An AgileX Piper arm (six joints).
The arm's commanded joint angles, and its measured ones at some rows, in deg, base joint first. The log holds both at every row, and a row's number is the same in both.
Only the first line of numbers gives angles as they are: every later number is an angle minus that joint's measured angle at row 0.
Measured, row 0: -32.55, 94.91, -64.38, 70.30, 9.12, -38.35
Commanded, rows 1 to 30: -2.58, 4.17, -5.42, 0.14, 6.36, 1.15; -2.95, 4.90, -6.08, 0.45, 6.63, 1.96; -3.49, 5.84, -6.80, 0.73, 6.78, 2.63; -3.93, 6.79, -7.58, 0.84, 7.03, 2.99; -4.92, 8.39, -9.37, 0.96, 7.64, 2.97; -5.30, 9.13, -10.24, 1.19, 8.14, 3.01; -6.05, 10.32, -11.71, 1.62, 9.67, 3.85; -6.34, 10.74, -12.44, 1.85, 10.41, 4.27; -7.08, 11.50, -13.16, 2.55, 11.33, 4.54; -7.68, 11.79, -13.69, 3.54, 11.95, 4.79; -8.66, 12.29, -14.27, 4.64, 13.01, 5.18; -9.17, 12.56, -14.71, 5.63, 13.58, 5.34; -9.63, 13.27, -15.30, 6.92, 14.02, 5.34; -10.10, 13.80, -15.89, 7.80, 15.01, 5.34; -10.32, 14.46, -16.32, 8.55, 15.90, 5.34; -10.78, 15.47, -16.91, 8.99, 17.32, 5.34; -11.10, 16.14, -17.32, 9.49, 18.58, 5.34; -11.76, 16.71, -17.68, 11.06, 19.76, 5.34; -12.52, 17.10, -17.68, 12.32, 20.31, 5.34; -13.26, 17.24, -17.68, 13.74, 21.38, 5.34; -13.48, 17.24, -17.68, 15.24, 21.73, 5.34; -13.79, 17.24, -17.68, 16.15, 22.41, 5.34; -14.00, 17.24, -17.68, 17.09, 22.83, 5.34; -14.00, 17.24, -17.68, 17.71, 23.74, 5.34; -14.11, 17.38, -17.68, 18.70, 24.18, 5.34; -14.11, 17.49, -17.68, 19.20, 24.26, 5.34; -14.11, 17.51, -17.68, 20.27, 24.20, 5.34; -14.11, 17.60, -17.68, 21.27, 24.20, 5.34; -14.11, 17.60, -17.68, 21.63, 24.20, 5.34; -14.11, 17.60, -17.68, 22.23, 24.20, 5.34
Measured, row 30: -14.01, 17.77, -17.05, 19.13, 23.20, 5.40
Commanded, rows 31 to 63: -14.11, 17.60, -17.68, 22.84, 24.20, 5.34; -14.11, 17.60, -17.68, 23.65, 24.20, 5.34; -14.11, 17.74, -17.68, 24.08, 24.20, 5.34; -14.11, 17.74, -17.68, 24.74, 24.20, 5.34; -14.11, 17.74, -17.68, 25.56, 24.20, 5.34; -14.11, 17.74, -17.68, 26.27, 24.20, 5.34; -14.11, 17.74, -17.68, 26.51, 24.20, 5.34; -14.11, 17.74, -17.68, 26.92, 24.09, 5.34; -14.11, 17.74, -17.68, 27.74, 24.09, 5.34; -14.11, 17.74, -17.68, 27.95, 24.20, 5.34; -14.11, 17.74, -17.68, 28.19, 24.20, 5.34; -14.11, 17.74, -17.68, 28.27, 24.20, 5.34; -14.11, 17.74, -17.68, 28.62, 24.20, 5.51; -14.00, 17.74, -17.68, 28.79, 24.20, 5.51; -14.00, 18.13, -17.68, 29.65, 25.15, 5.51; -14.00, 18.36, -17.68, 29.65, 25.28, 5.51; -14.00, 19.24, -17.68, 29.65, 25.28, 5.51; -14.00, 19.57, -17.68, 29.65, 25.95, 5.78; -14.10, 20.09, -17.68, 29.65, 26.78, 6.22; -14.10, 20.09, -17.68, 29.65, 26.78, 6.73; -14.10, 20.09, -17.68, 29.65, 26.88, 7.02; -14.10, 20.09, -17.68, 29.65, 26.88, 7.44; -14.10, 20.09, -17.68, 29.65, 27.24, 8.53; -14.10, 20.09, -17.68, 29.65, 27.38, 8.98; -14.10, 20.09, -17.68, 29.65, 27.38, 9.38; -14.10, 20.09, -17.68, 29.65, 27.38, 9.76; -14.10, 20.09, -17.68, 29.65, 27.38, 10.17; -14.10, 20.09, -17.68, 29.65, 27.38, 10.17; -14.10, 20.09, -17.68, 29.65, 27.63, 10.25; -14.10, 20.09, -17.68, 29.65, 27.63, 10.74; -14.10, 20.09, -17.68, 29.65, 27.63, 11.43; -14.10, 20.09, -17.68, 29.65, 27.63, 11.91; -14.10, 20.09, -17.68, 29.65, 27.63, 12.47
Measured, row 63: -14.01, 20.68, -17.16, 28.54, 26.09, 10.86
